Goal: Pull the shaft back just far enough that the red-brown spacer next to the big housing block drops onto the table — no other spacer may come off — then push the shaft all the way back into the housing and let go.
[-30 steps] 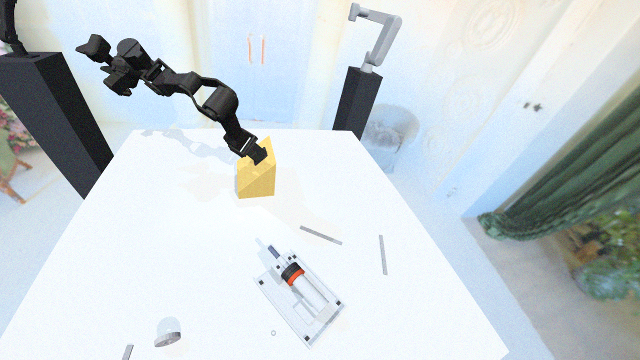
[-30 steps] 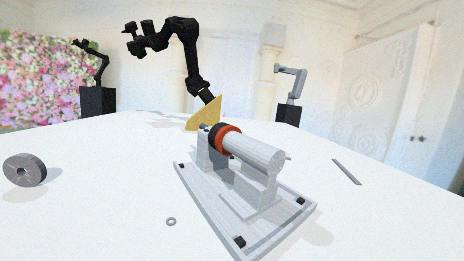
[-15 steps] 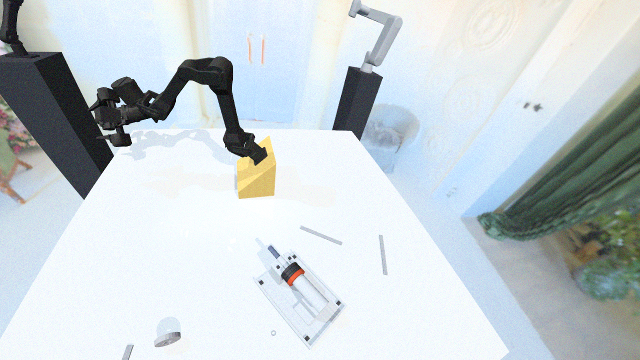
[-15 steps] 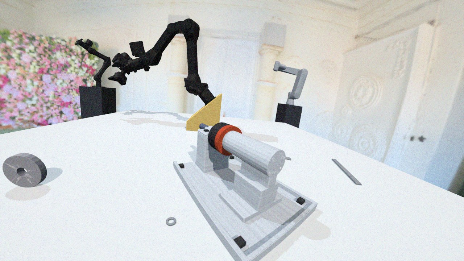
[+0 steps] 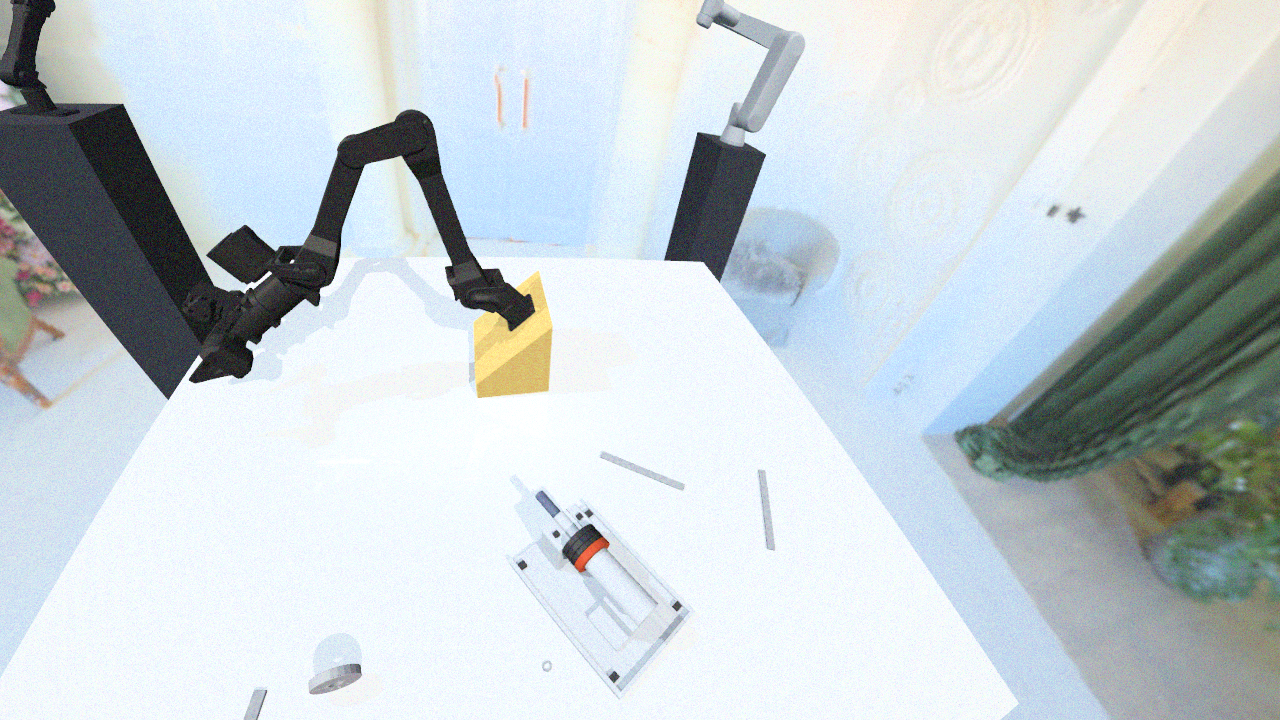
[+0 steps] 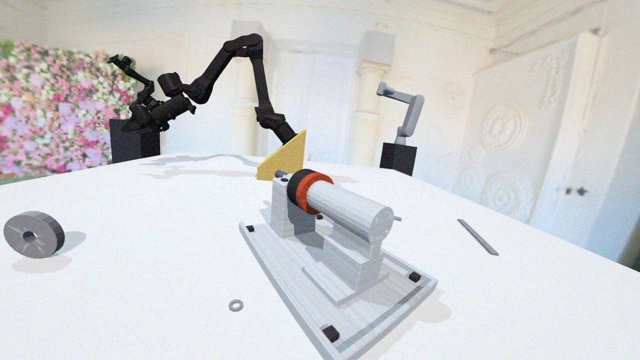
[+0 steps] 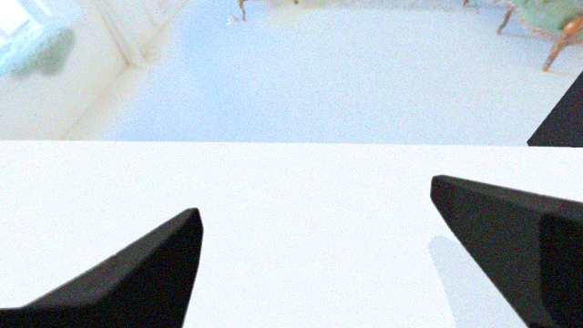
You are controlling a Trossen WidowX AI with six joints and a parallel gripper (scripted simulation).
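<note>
The blue-grey shaft lies 39 cm ahead of my gripper tip, 54 cm to the left of it and 4 cm below it. Round my gripper tip: grey disc 46 cm ahead, 23 cm to the left, 9 cm below; black spacer 40 cm ahead, 54 cm to the left, 4 cm below; red-brown spacer 40 cm ahead, 55 cm to the left, 4 cm below.
</note>
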